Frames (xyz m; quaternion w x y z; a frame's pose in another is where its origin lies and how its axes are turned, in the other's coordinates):
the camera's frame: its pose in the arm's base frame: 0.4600 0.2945 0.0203 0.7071 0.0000 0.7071 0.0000
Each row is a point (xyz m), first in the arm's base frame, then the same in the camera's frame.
Working: the arm's base frame: its pose in the camera's frame: 0.0203 -0.2945 -0.4600 0.7071 0.0000 -0.7071 0.0000

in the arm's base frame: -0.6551 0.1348 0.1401
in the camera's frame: -0.1198 -0.1597 -1.1151
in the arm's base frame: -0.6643 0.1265 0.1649
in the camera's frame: -0.1446 -0.1680 -1.1243
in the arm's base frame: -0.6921 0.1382 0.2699
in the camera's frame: -0.2496 -0.1563 -1.1521
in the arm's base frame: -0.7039 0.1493 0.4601
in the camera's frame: -0.4398 -0.1452 -1.1639
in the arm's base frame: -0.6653 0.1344 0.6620
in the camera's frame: -0.6417 -0.1601 -1.1253
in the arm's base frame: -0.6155 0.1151 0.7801
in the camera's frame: -0.7598 -0.1794 -1.0755
